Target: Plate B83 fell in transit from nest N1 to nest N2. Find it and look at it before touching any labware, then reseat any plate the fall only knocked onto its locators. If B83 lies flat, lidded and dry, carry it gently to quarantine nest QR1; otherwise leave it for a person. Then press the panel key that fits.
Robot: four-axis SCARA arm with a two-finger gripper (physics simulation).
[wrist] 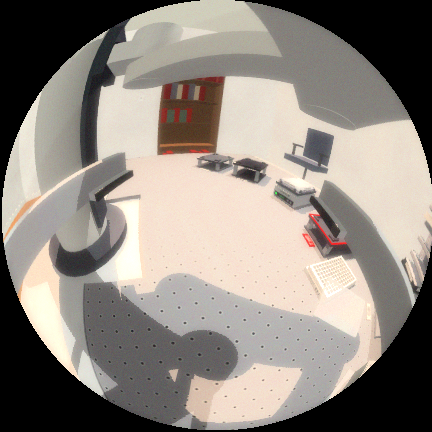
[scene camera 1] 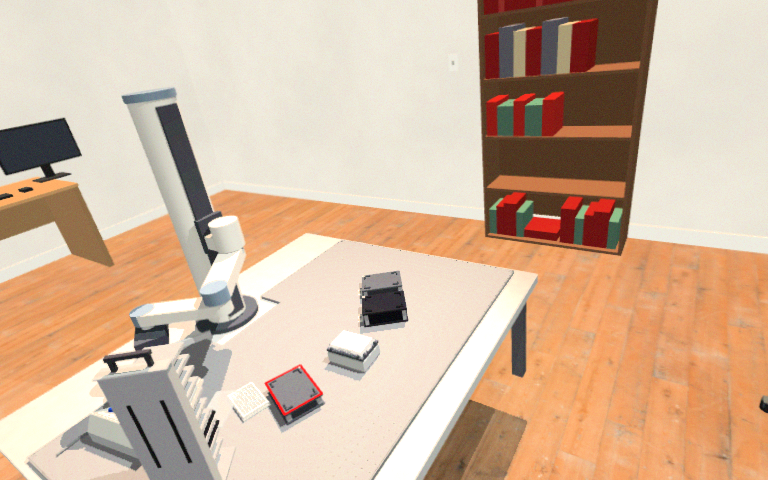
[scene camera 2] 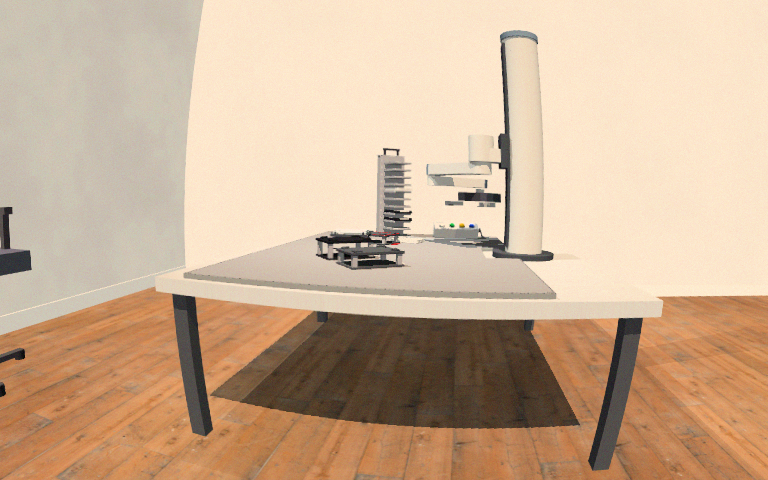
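Note:
A white well plate lies on the deck beside the red-rimmed nest. It looks flat; its wells show, and no label can be read. A pale flat patch adjoins its near edge in the wrist view; I cannot tell what it is. A white plate sits on a grey instrument; its exact seating is unclear. The key panel has green, yellow and blue keys. My gripper is open and empty, high above the deck, away from the fallen plate.
A black nest and a grey nest stand farther along the deck. The tall plate rack stands near the panel. The arm column rises at the deck's edge.

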